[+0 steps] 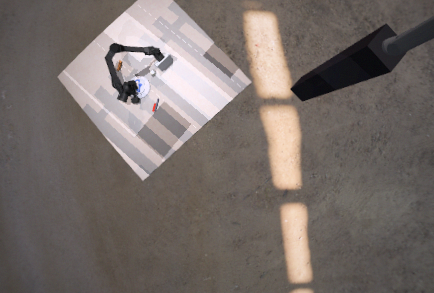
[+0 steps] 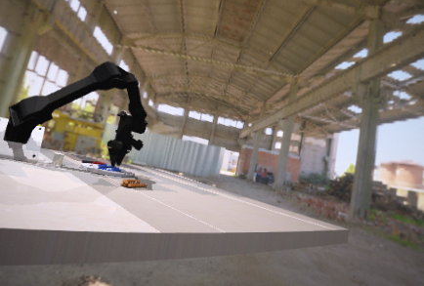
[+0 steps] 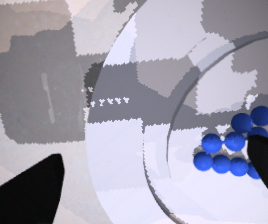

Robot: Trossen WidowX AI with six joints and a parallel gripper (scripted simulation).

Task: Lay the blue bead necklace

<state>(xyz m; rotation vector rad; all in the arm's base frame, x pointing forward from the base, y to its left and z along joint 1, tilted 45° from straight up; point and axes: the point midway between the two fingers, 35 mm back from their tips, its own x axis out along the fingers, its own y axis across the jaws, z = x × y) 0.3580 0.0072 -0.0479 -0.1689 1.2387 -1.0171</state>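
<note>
Now: gripper tip 5 cm to the left of the round white bead board, 4 cm past it and 1 cm above it. Also, from my gripper tip: small white block: 22 cm behind, 4 cm to the right; then red pen-like object: 18 cm to the left, 3 cm behind, 2 cm below.
</note>
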